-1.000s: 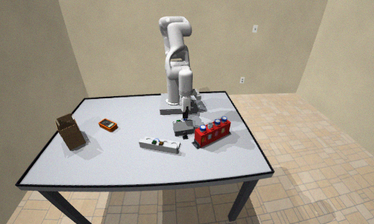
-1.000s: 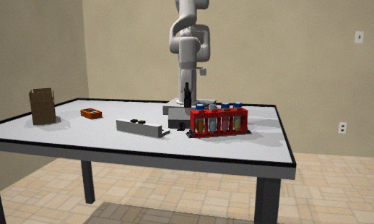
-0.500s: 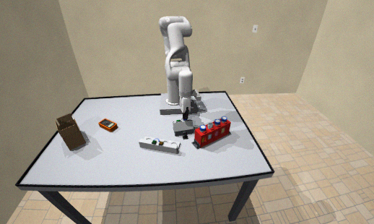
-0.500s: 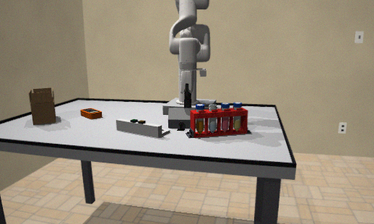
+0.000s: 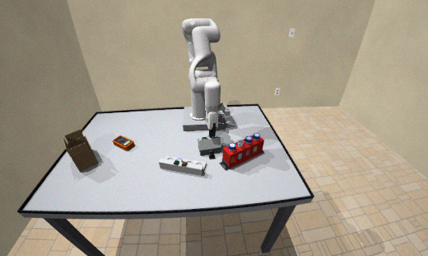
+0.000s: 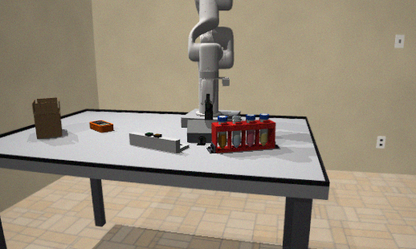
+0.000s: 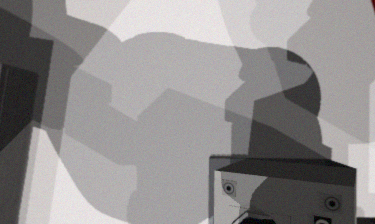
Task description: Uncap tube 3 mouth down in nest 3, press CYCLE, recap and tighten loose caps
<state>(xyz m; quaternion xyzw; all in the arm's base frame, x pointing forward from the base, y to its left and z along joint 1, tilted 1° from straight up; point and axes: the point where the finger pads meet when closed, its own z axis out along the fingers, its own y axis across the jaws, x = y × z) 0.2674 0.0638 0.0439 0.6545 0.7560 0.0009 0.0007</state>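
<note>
My hand is 3 cm above the blue key. From my hand the other things lie so: green key: 1 cm ahead, 4 cm to the right, 2 cm below; grey key housing: 2 cm ahead, 2 cm to the right, 4 cm below; orange device: 5 cm behind, 53 cm to the right, 7 cm below.
</note>
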